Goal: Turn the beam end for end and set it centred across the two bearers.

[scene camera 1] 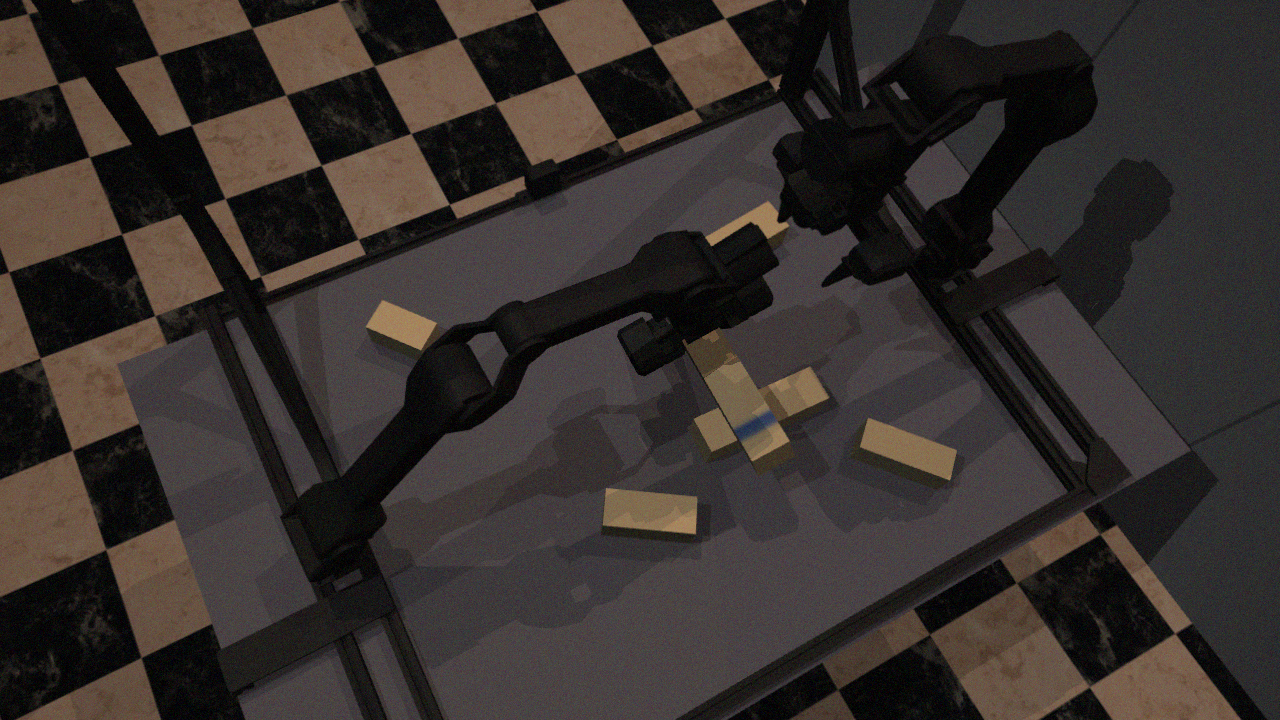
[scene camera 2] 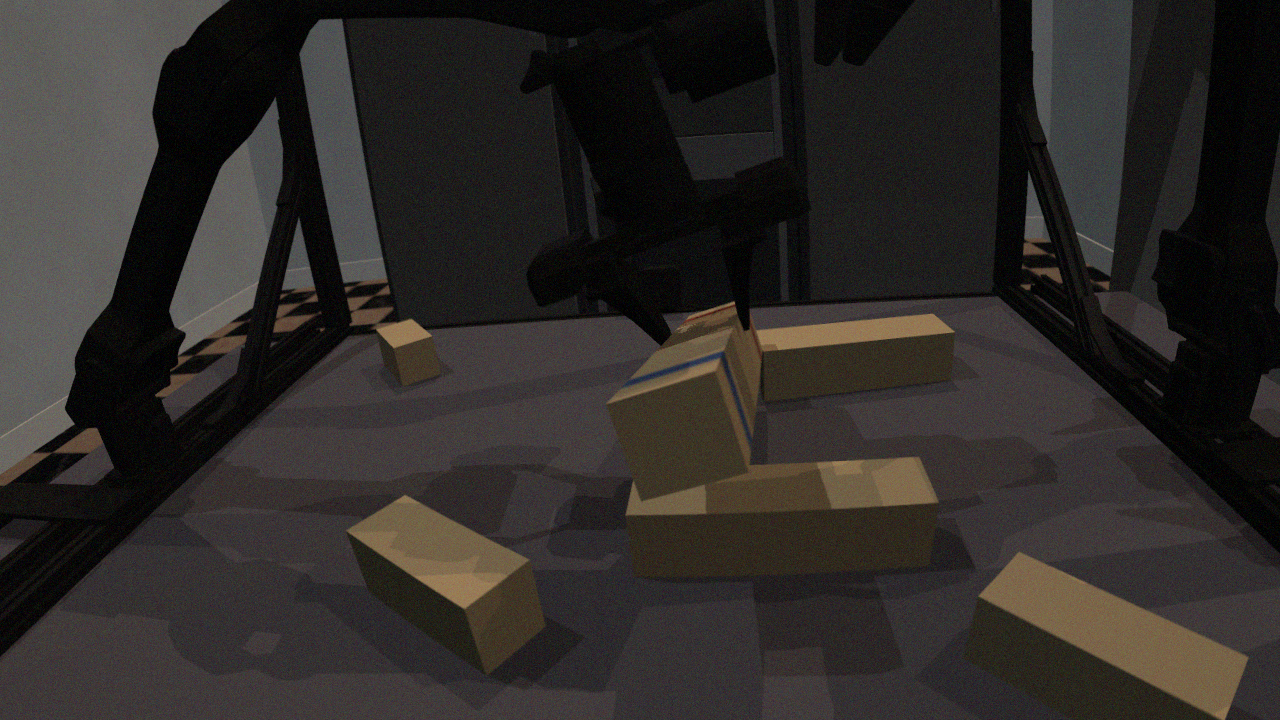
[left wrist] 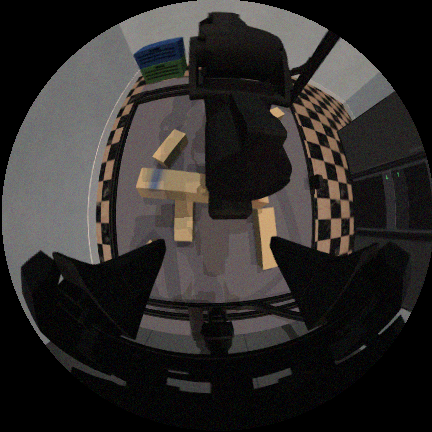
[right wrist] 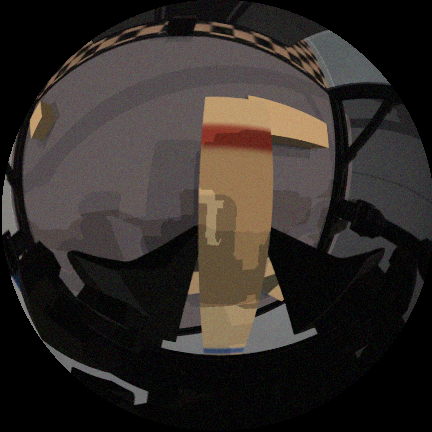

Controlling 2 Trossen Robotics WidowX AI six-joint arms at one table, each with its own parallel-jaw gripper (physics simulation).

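Places are measured from the left arm's base along level axes (x ahead, y left, z up), in metres.
Pixels of known places: left gripper, fingertip midpoint: [scene camera 1: 802, 253] [scene camera 2: 835, 64] [left wrist: 218, 243]; right gripper, fingertip midpoint: [scene camera 1: 700, 335] [right wrist: 232, 231]; left arm's base, link origin: [scene camera 1: 937, 263] [scene camera 2: 1204, 417] [left wrist: 216, 313] [right wrist: 338, 206]; right arm's base, link origin: [scene camera 1: 334, 551] [scene camera 2: 149, 463].
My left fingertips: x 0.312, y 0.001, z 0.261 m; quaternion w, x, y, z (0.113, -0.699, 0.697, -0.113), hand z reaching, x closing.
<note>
Ahead of a thing's pixels: the offset from my left fingertips to its middle.
The beam @(dx +0.088, dy +0.018, dz -0.184 m) [scene camera 1: 726, 394] [scene camera 2: 684, 447] [left wrist: 172, 182] [right wrist: 235, 175] has a blue band towards scene camera 2 and a red band at its far end. My right gripper [scene camera 2: 706, 329] [right wrist: 232, 231] is shut on it, and the beam is rolled to one side. Its blue end crosses over the near bearer @(dx +0.049, dy +0.084, dz -0.257 m) [scene camera 1: 801, 394] [scene camera 2: 787, 541] [left wrist: 183, 230], towards that bearer's left end in scene camera 2; contact is unclear. Its red end is by the left end of the far bearer @(dx -0.043, dy -0.153, dz -0.257 m) [scene camera 1: 756, 222] [scene camera 2: 854, 365] [left wrist: 266, 237] [right wrist: 300, 125]. My left gripper [scene camera 1: 805, 248] [left wrist: 218, 243] is open and empty, raised near the far bearer.
Loose blocks lie at the front left [scene camera 1: 648, 512] [scene camera 2: 447, 564], the front right [scene camera 1: 905, 449] [scene camera 2: 1109, 617] and the far left [scene camera 1: 402, 325] [scene camera 2: 409, 351]. The right arm reaches across the table above the beam's far part. Dark frame rails run along the table edges.
</note>
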